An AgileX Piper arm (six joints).
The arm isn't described. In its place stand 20 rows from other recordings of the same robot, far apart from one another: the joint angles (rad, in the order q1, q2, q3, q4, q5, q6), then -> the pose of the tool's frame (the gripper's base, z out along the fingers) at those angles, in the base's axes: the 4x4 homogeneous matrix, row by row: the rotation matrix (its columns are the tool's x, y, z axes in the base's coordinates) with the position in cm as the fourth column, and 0 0 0 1 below.
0.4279 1.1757 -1.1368 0.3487 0.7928 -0.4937 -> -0.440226 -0.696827 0.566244 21.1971; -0.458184 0.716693 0.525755 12.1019; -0.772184 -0.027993 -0.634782 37.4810; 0 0 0 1
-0.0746 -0.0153 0.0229 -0.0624 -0.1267 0.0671 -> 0.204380 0.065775 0.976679 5.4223; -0.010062 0.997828 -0.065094 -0.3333; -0.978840 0.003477 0.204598 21.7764; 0 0 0 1
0.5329 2.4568 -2.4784 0.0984 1.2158 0.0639 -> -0.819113 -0.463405 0.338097 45.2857; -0.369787 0.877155 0.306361 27.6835; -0.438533 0.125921 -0.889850 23.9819; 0 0 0 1
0.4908 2.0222 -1.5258 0.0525 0.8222 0.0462 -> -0.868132 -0.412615 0.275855 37.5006; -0.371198 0.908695 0.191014 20.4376; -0.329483 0.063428 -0.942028 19.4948; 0 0 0 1
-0.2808 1.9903 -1.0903 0.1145 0.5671 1.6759 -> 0.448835 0.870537 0.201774 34.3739; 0.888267 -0.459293 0.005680 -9.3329; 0.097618 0.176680 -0.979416 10.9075; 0 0 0 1
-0.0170 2.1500 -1.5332 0.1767 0.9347 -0.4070 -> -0.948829 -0.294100 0.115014 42.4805; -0.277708 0.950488 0.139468 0.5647; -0.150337 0.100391 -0.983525 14.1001; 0 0 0 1
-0.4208 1.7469 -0.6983 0.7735 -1.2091 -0.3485 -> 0.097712 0.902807 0.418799 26.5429; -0.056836 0.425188 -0.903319 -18.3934; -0.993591 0.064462 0.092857 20.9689; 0 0 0 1
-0.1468 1.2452 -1.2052 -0.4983 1.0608 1.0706 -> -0.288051 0.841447 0.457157 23.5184; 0.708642 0.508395 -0.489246 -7.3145; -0.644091 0.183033 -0.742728 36.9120; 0 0 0 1
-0.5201 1.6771 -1.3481 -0.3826 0.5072 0.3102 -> -0.587547 0.591018 0.552708 32.5450; 0.304702 0.794355 -0.525505 -20.5400; -0.749630 -0.140348 -0.646806 30.2154; 0 0 0 1
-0.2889 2.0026 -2.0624 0.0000 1.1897 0.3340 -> -0.688818 0.540583 0.483011 42.5542; 0.546725 0.824914 -0.143558 -12.6477; -0.476047 0.165189 -0.863766 34.3192; 0 0 0 1
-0.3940 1.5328 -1.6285 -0.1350 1.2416 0.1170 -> -0.769461 0.496211 0.402126 28.6303; 0.398365 0.864993 -0.305111 -13.1579; -0.499235 -0.074578 -0.863251 39.5334; 0 0 0 1
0.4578 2.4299 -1.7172 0.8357 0.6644 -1.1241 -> -0.509014 -0.847018 0.153184 42.2284; -0.643850 0.492780 0.585341 25.4462; -0.571280 0.199320 -0.796185 7.6754; 0 0 0 1
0.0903 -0.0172 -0.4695 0.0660 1.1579 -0.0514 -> -0.544791 -0.153835 0.824341 -0.9024; -0.074267 0.988018 0.135298 0.4703; -0.835277 0.012488 -0.549688 26.1330; 0 0 0 1
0.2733 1.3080 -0.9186 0.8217 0.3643 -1.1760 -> -0.291190 -0.631103 0.718970 26.7495; -0.461128 0.751062 0.472511 9.9641; -0.838194 -0.193947 -0.509720 30.5714; 0 0 0 1
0.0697 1.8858 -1.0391 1.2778 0.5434 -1.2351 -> -0.799874 -0.357376 0.482167 36.4284; -0.058591 0.846046 0.529880 7.0588; -0.597301 0.395587 -0.697669 15.9341; 0 0 0 1
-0.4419 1.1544 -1.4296 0.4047 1.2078 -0.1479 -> -0.658264 0.171803 0.732920 20.0265; 0.314553 0.947313 0.060454 -5.7691; -0.683919 0.270337 -0.677623 44.4679; 0 0 0 1
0.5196 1.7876 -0.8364 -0.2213 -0.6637 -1.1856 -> 0.555329 -0.305191 0.773607 31.1720; -0.798776 0.063140 0.598306 19.2490; -0.231444 -0.950195 -0.208716 19.5086; 0 0 0 1
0.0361 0.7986 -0.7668 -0.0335 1.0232 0.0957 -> -0.821994 0.044530 0.567752 13.1391; 0.048506 0.998790 -0.008110 0.2141; -0.567426 0.020873 -0.823160 31.3178; 0 0 0 1
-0.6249 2.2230 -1.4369 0.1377 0.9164 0.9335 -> 0.072068 0.996900 0.031553 33.3928; 0.990915 -0.075165 0.111525 -22.8653; 0.113551 0.023229 -0.993261 8.9118; 0 0 0 1
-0.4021 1.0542 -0.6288 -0.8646 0.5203 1.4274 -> -0.101720 0.856096 0.506708 17.3042; 0.638694 0.446711 -0.626513 -11.0993; -0.762708 0.259903 -0.592223 27.1275; 0 0 0 1
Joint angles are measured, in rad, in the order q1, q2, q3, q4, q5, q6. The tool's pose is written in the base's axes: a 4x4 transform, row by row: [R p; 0 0 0 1], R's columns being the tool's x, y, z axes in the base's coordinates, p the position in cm. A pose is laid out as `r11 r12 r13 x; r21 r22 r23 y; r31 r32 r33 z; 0 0 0 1`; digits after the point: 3 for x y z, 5 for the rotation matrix.
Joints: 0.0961, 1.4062, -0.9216, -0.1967, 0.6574, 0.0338
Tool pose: -0.85030 -0.14074 0.50713 27.662; -0.20400 0.97639 -0.07109 1.575; -0.48515 -0.16390 -0.85893 25.298; 0 0 0 1
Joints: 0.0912, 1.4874, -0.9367, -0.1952, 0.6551, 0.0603
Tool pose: -0.88403 -0.12265 0.45104 28.909; -0.17565 0.98140 -0.07741 1.564; -0.43316 -0.14766 -0.88914 23.429; 0 0 0 1
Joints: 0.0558, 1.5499, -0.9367, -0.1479, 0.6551, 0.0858
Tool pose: -0.92043 -0.05034 0.38766 29.547; -0.08313 0.99420 -0.06826 0.832; -0.38198 -0.09506 -0.91927 21.561; 0 0 0 1
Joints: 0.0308, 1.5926, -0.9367, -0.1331, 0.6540, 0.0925
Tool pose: -0.93799 -0.01538 0.34633 29.928; -0.04223 0.99665 -0.07010 0.187; -0.34409 -0.08038 -0.93549 20.285; 0 0 0 1
